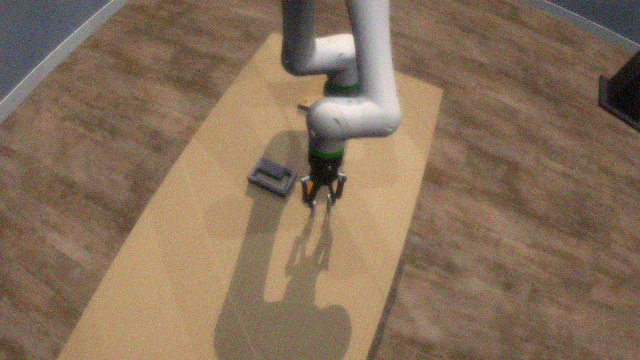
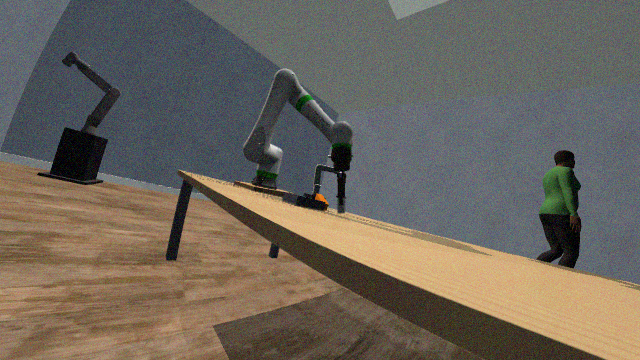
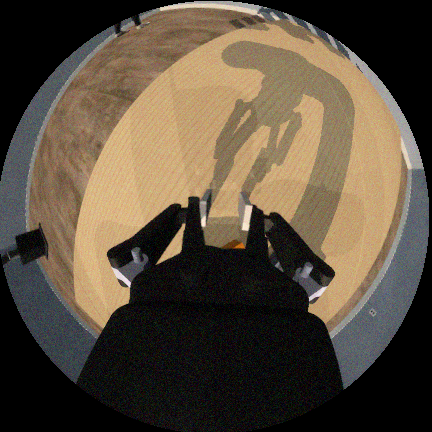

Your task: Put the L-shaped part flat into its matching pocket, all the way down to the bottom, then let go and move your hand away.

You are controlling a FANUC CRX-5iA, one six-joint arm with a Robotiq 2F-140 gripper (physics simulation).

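Seen in the pictures: gripper, fingertip midpoint: [image 1: 320,212] [image 2: 341,213] [image 3: 224,199]; arm's base, origin of the base link: [image 1: 342,90] [image 2: 264,186].
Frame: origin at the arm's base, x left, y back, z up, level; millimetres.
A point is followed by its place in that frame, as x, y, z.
The orange L-shaped part [image 1: 309,184] @(129, -423, 5) [image 2: 320,197] @(139, -383, 19) [image 3: 233,243] @(147, -437, -11) lies low on the table, mostly hidden under my hand; only a small orange corner shows between the fingers. My gripper [image 1: 321,206] @(206, -472, -28) [image 2: 341,208] @(206, -472, -28) [image 3: 224,199] @(206, -472, -28) points straight down with its fingertips at the table top, and the fingers stand narrow and parallel, shut on the orange part. The dark grey fixture [image 1: 271,176] @(3, -463, -13) [image 2: 304,200] @(-22, -515, -6) with the L-shaped pocket sits flat on the table just left of the gripper, and its pocket is empty.
The long wooden table [image 1: 214,277] @(60, -836, -31) [image 2: 447,277] @(-179, -1032, -30) carries the arm's base at its far end. Another robot arm on a black pedestal [image 2: 78,154] [image 1: 621,89] stands on the floor. A person in a green top [image 2: 559,196] walks beyond the table.
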